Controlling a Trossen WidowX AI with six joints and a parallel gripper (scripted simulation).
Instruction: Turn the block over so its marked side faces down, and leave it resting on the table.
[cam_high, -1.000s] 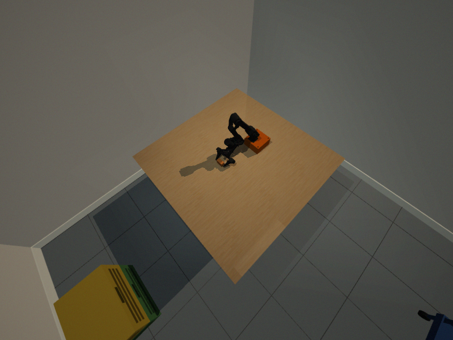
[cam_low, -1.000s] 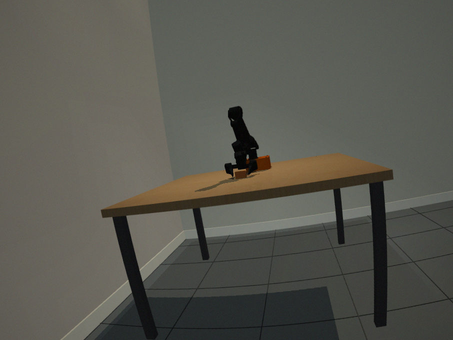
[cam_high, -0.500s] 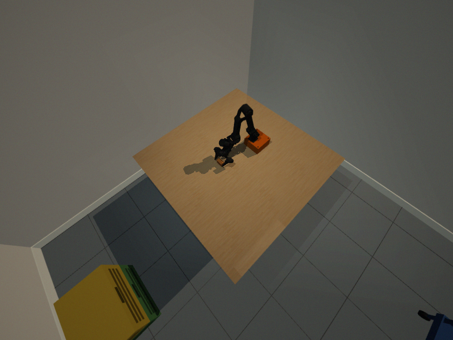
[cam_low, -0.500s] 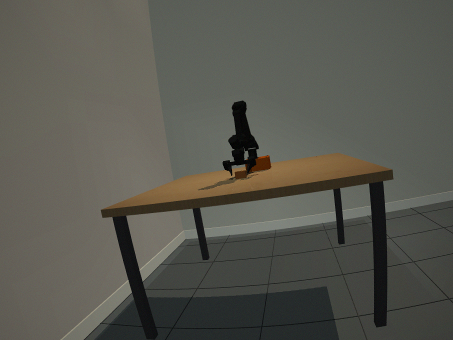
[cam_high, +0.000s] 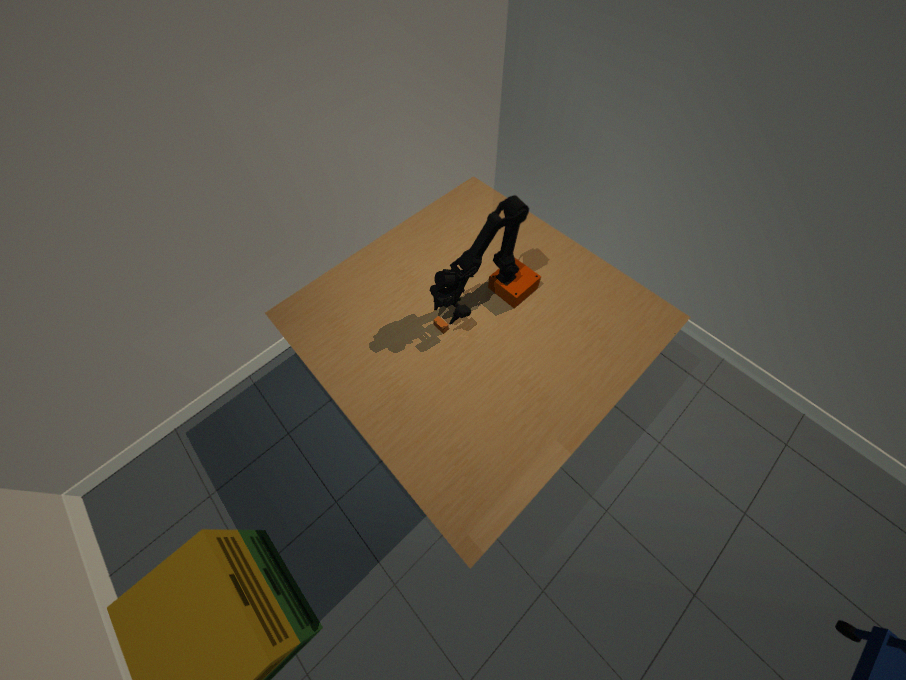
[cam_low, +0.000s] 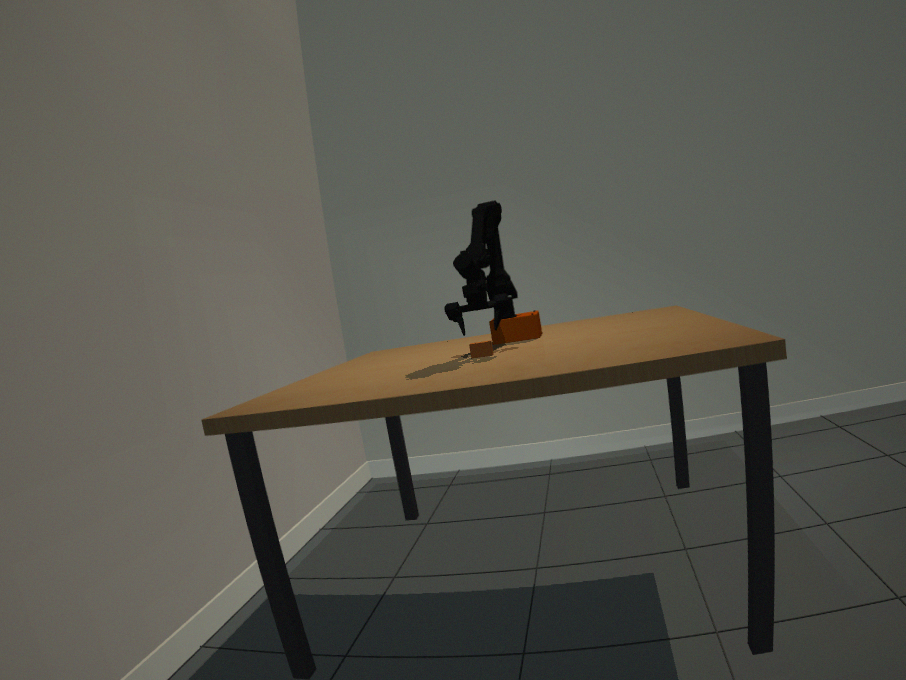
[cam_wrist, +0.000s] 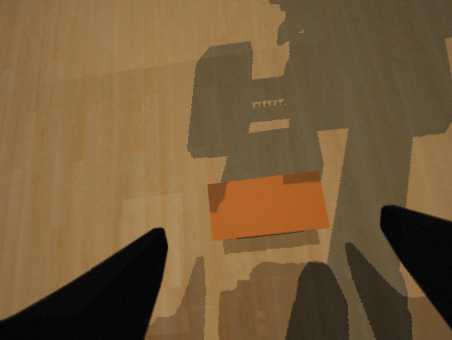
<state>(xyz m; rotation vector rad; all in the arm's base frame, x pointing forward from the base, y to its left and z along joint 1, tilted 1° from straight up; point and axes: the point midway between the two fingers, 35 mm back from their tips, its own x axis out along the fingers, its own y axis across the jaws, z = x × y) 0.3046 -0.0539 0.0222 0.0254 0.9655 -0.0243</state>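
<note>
Right now my gripper tip is 5 cm above the block.
</note>
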